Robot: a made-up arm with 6 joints.
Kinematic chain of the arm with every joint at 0, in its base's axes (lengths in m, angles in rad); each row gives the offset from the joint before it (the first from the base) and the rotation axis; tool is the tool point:
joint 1: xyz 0 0 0.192 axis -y
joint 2: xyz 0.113 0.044 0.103 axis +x
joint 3: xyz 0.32 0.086 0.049 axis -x
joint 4: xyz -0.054 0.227 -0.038 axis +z
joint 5: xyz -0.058 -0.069 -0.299 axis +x
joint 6: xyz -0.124 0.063 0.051 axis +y
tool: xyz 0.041 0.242 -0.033
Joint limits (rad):
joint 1: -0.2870..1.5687
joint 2: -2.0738..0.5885
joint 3: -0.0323..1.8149
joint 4: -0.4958..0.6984
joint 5: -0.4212..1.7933
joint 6: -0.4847..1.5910
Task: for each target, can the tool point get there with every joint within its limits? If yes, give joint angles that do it. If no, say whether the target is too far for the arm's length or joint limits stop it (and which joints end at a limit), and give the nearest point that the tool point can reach.
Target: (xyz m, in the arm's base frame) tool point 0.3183 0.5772 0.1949
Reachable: yes | joints 0.7184 0.3486 0.3557 -0.0827 -0.1645 0.4014
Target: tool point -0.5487 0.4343 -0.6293
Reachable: no: joint limits stop it (at a limit: joint 1, joint 3, joint 5, joint 6) | nearest point -0.0041 0.2714 -0.3349 | short by 0.640 m
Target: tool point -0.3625 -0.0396 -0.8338
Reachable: no: joint limits stop it (at a limit: joint 1, joint 3, joint 5, joint 6) | nearest point 0.0343 -0.0049 -0.4362 | short by 0.563 m
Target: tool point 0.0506 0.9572 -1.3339
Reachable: no: too far | nearest point 0.1303 0.4135 -0.3939 | short by 1.089 m
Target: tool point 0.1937 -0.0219 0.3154
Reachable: yes | joints 0.9680 -0.8658 1.3469 -0.3199 1.5174 0.4099
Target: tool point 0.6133 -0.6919 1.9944
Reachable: no: too far | nearest point 0.2266 -0.2259 0.8581 | short by 1.288 m
